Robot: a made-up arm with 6 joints. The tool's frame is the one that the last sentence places.
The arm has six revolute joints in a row. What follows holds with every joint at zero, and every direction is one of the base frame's. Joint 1 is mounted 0.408 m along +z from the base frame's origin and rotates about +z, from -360 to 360 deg. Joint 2 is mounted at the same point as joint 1 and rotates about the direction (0, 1, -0.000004), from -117.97 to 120 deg. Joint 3 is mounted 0.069 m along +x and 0.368 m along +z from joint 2 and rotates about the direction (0, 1, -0.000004), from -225 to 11 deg. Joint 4 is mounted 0.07 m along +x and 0.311 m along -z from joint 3 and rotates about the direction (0, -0.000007, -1), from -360 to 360 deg. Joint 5 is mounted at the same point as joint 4 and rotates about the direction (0, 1, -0.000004), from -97 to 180 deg. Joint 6 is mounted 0.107 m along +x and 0.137 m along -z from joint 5 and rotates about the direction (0, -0.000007, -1), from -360 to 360 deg. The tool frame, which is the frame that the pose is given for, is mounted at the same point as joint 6; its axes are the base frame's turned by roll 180, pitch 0 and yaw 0 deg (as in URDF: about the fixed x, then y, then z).
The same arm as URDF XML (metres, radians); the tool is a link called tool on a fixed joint. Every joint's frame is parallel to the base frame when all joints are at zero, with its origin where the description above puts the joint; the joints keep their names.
<robot name="arm">
<joint name="joint 1" type="revolute"><parent link="base"/><child link="link1"/><origin xyz="0 0 0.408" rpy="0 0 0"/><axis xyz="0 0 1"/><limit lower="-6.2832" upper="6.2832"/></joint>
<joint name="joint 2" type="revolute"><parent link="link1"/><child link="link2"/><origin xyz="0 0 0" rpy="0 0 0"/><axis xyz="0 1 0"/><limit lower="-2.059" upper="2.0944"/></joint>
<joint name="joint 3" type="revolute"><parent link="link2"/><child link="link3"/><origin xyz="0.069 0 0.368" rpy="0 0 0"/><axis xyz="0 1 0"/><limit lower="-3.927" upper="0.192"/></joint>
<joint name="joint 4" type="revolute"><parent link="link3"/><child link="link4"/><origin xyz="0.07 0 -0.311" rpy="0 0 0"/><axis xyz="0 0 -1"/><limit lower="-6.2832" upper="6.2832"/></joint>
<joint name="joint 5" type="revolute"><parent link="link4"/><child link="link5"/><origin xyz="0 0 0" rpy="0 0 0"/><axis xyz="0 1 0"/><limit lower="-1.693" upper="3.1416"/></joint>
<joint name="joint 6" type="revolute"><parent link="link5"/><child link="link6"/><origin xyz="0.107 0 -0.137" rpy="0 0 0"/><axis xyz="0 0 -1"/><limit lower="-6.2832" upper="6.2832"/></joint>
<joint name="tool_joint" type="fixed"><parent link="link6"/><child link="tool"/><origin xyz="0 0 0" rpy="3.1416 0 0"/></joint>
<link name="base"/>
<link name="link1"/>
<link name="link2"/>
<link name="link3"/>
<link name="link4"/>
<link name="link5"/>
<link name="link6"/>
<link name="tool"/>
</robot>

